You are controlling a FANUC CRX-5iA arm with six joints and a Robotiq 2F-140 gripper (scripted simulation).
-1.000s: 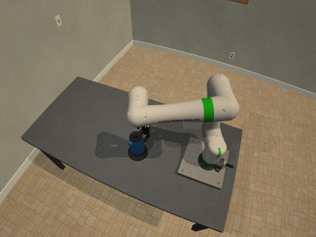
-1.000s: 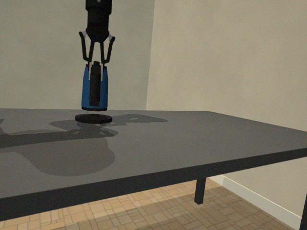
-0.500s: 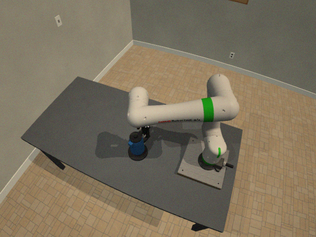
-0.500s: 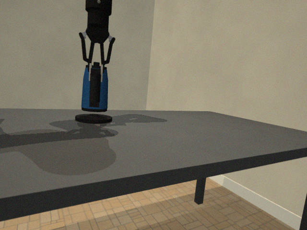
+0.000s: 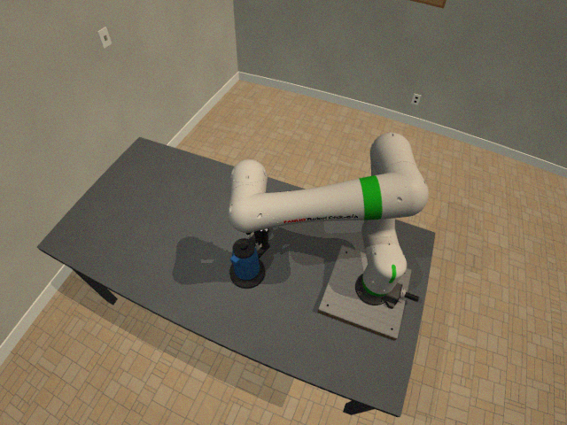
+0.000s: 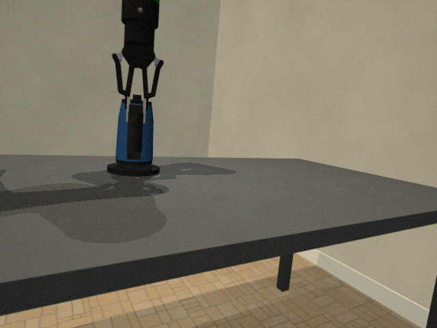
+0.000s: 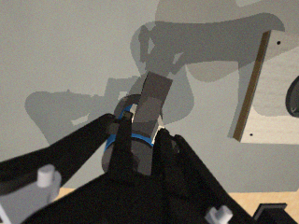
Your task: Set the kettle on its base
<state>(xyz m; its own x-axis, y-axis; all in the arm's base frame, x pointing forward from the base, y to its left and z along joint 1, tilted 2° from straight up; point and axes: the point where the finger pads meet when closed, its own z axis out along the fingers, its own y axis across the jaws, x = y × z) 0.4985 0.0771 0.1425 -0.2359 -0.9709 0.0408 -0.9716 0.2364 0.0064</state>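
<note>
Right now the blue kettle is 6 cm below my hand, 3 cm to the left of it and 1 cm ahead of it. Round my hand: round black base: 17 cm below, 6 cm to the left, 1 cm ahead.
</note>
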